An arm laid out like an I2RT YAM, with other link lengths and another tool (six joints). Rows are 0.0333 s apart.
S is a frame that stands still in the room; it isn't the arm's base.
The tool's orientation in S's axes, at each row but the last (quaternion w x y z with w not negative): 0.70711, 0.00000, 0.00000, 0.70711; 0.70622, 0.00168, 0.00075, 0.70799; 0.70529, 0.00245, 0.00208, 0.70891; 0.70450, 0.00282, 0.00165, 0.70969; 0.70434, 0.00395, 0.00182, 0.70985; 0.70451, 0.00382, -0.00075, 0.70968
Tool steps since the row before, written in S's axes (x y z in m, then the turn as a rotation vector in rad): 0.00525, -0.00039, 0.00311, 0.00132, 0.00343, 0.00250; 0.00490, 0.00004, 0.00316, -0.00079, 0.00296, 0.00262; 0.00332, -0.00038, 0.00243, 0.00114, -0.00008, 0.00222; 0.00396, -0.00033, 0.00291, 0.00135, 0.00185, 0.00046; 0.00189, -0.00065, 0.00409, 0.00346, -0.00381, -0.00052; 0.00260, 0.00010, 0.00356, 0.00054, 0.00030, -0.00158
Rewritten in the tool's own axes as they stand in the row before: -0.00039, -0.00525, 0.00311, 0.00343, -0.00132, 0.00250; 0.00003, -0.00489, 0.00318, 0.00297, 0.00079, 0.00261; -0.00040, -0.00330, 0.00245, -0.00008, -0.00113, 0.00223; -0.00035, -0.00394, 0.00294, 0.00184, -0.00136, 0.00047; -0.00065, -0.00185, 0.00411, -0.00384, -0.00343, -0.00048; 0.00010, -0.00259, 0.00357, 0.00029, -0.00055, -0.00158
